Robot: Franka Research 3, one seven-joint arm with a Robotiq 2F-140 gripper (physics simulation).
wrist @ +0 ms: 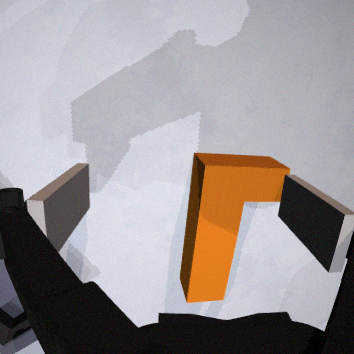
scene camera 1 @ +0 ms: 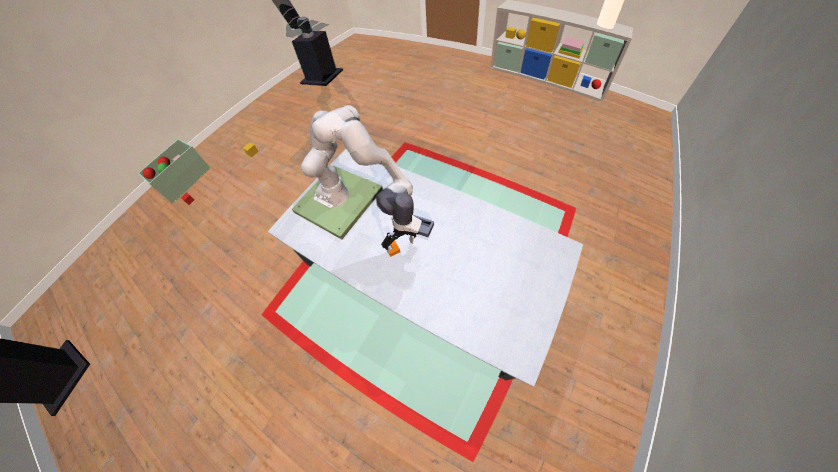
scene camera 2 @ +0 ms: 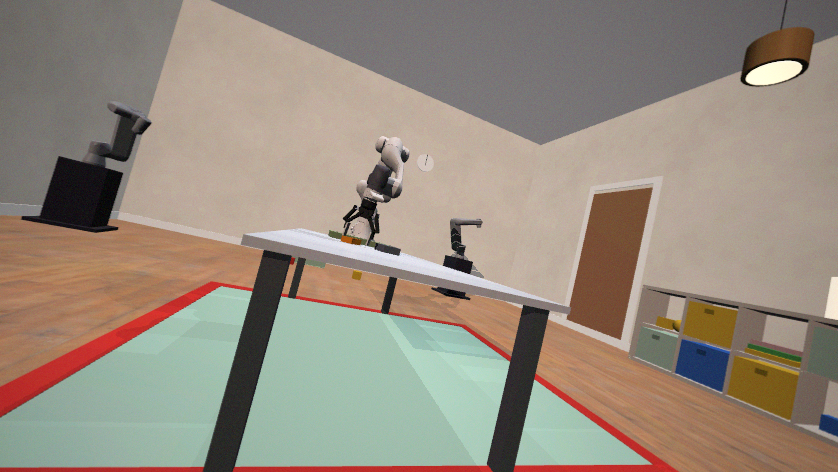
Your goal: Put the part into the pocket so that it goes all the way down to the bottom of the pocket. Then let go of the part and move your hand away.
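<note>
The part, an orange L-shaped block point(scene camera 1: 394, 250) point(scene camera 2: 350, 239) point(wrist: 218, 220), lies flat on the table. In the wrist view its long arm runs toward the gripper body and its short arm points right. My gripper point(scene camera 1: 399, 241) point(scene camera 2: 359, 236) point(wrist: 187, 190) is open and empty, low over the part, with a finger on each side of it in the wrist view. The right finger overlaps the tip of the short arm there; whether they touch is unclear. The left finger is well apart from the part. The dark grey pocket block point(scene camera 1: 430, 227) point(scene camera 2: 387, 249) point(wrist: 10, 312) sits beside the gripper, partly hidden.
The white table point(scene camera 1: 480, 275) point(scene camera 2: 469, 283) carries the arm's green base plate point(scene camera 1: 343, 228), to the left of the part in the first scene view. Shelves point(scene camera 1: 562, 16) and a toy box point(scene camera 1: 181, 172) stand on the floor away from the table.
</note>
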